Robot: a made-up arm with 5 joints. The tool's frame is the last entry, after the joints.
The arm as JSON. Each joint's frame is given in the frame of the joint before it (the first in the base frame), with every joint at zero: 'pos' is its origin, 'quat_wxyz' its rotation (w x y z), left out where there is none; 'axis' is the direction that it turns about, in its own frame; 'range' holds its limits. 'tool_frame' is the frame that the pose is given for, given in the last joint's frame.
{
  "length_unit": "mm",
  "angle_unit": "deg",
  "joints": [
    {
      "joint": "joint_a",
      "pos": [
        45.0,
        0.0,
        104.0
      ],
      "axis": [
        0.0,
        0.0,
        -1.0
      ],
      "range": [
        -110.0,
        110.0
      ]
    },
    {
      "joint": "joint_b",
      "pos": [
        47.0,
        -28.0,
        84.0
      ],
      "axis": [
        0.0,
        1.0,
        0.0
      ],
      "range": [
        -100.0,
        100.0
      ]
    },
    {
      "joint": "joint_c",
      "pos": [
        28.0,
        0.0,
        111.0
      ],
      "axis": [
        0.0,
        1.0,
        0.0
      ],
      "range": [
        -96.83,
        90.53
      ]
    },
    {
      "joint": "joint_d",
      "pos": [
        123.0,
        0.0,
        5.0
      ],
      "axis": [
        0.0,
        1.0,
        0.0
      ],
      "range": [
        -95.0,
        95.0
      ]
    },
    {
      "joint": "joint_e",
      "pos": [
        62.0,
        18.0,
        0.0
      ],
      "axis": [
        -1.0,
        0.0,
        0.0
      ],
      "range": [
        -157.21,
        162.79
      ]
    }
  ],
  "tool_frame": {
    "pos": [
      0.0,
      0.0,
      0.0
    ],
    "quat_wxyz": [
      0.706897,
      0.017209,
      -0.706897,
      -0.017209
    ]
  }
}
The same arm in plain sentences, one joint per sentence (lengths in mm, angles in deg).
The arm has five revolute joints in a row. What follows holds with every joint at zero, and every direction is one of the base frame's.
The first joint is mounted 45 mm along +x and 104 mm along +z from the base frame's origin and rotates about -z, from -110 to 110 deg.
The second joint is mounted 47 mm along +x and 28 mm along -y and 84 mm along +z from the first joint and rotates about +y, from -100 to 100 deg.
The third joint is mounted 28 mm along +x and 111 mm along +z from the second joint and rotates about +y, from -96.83 to 90.53 deg.
The fourth joint is mounted 123 mm along +x and 5 mm along +z from the third joint and rotates about +y, from -95 to 95 deg.
The fifth joint is mounted 62 mm along +x and 18 mm along +y from the fourth joint and rotates about -x, from -157.21 to 162.79 deg.
The tool frame, which is the frame that the pose is given for, is mounted at the same point as the fifth joint; its axes are the base frame's turned by roll 90, pitch -87.21 and yaw -90 deg (as in URDF: about the fixed x, then y, then z).

